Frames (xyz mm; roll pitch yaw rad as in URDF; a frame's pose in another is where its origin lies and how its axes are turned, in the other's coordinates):
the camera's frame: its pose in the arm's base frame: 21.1 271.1 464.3 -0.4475 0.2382 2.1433
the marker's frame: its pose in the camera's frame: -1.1 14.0 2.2 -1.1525 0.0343 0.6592
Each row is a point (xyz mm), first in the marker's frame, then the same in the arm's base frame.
Working: the marker's frame: its pose in the arm's base frame: 10.8 262.0 460.6 -1.3675 0.4937 2.7991

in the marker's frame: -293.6 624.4 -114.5
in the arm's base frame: 532.9 61.1 40.8
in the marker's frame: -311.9 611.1 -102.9
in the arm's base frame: 538.3 50.0 63.0
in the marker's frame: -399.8 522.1 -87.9
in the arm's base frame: 572.1 41.4 184.1
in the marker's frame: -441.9 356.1 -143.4
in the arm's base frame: 568.9 135.8 337.4
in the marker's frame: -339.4 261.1 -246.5
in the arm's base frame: 492.0 290.8 352.4
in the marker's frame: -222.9 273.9 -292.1
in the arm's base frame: 419.2 361.4 278.1
